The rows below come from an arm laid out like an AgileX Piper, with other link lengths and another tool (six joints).
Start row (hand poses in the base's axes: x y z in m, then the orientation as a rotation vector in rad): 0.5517 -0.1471 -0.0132 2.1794 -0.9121 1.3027
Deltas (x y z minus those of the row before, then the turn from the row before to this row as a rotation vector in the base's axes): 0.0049 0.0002 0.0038 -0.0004 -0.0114 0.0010; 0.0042 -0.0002 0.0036 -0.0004 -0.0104 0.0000; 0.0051 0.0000 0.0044 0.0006 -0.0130 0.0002; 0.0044 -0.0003 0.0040 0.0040 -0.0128 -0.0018; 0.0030 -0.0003 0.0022 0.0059 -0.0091 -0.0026; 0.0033 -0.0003 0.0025 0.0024 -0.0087 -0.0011; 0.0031 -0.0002 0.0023 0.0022 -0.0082 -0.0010; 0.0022 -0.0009 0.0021 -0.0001 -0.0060 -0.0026; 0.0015 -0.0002 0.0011 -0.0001 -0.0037 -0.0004; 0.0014 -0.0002 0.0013 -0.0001 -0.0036 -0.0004; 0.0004 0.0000 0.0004 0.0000 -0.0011 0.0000; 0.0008 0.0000 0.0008 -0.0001 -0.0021 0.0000; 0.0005 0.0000 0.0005 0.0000 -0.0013 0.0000; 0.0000 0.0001 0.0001 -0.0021 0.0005 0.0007; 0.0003 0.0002 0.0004 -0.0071 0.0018 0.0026; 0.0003 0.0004 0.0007 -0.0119 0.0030 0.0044; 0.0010 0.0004 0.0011 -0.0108 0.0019 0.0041; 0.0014 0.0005 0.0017 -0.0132 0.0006 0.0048; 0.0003 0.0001 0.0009 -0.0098 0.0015 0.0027; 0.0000 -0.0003 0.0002 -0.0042 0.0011 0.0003; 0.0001 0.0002 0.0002 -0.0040 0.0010 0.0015; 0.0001 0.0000 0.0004 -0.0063 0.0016 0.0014; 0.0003 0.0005 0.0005 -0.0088 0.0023 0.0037
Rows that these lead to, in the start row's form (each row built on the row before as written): 0.5566 -0.1469 -0.0094 2.1745 -0.9152 1.3170; 0.5608 -0.1471 -0.0058 2.1693 -0.9188 1.3296; 0.5659 -0.1471 -0.0014 2.1637 -0.9241 1.3452; 0.5703 -0.1474 0.0026 2.1591 -0.9341 1.3590; 0.5733 -0.1477 0.0048 2.1571 -0.9452 1.3676; 0.5766 -0.1480 0.0073 2.1538 -0.9516 1.3771; 0.5797 -0.1482 0.0096 2.1506 -0.9576 1.3861; 0.5819 -0.1491 0.0117 2.1456 -0.9622 1.3921; 0.5834 -0.1493 0.0128 2.1434 -0.9639 1.3964; 0.5848 -0.1495 0.0141 2.1412 -0.9655 1.4006; 0.5852 -0.1495 0.0145 2.1406 -0.9659 1.4019; 0.5860 -0.1495 0.0153 2.1395 -0.9666 1.4044; 0.5865 -0.1495 0.0158 2.1388 -0.9671 1.4060; 0.5865 -0.1494 0.0159 2.1381 -0.9644 1.4061; 0.5868 -0.1492 0.0163 2.1359 -0.9549 1.4065; 0.5871 -0.1488 0.0170 2.1322 -0.9390 1.4072; 0.5881 -0.1484 0.0181 2.1284 -0.9248 1.4088; 0.5895 -0.1479 0.0198 2.1227 -0.9083 1.4127; 0.5898 -0.1478 0.0207 2.1183 -0.8965 1.4139; 0.5898 -0.1481 0.0209 2.1160 -0.8921 1.4134; 0.5899 -0.1479 0.0211 2.1147 -0.8868 1.4136; 0.5900 -0.1479 0.0215 2.1119 -0.8793 1.4134; 0.5903 -0.1474 0.0220 2.1093 -0.8672 1.4139
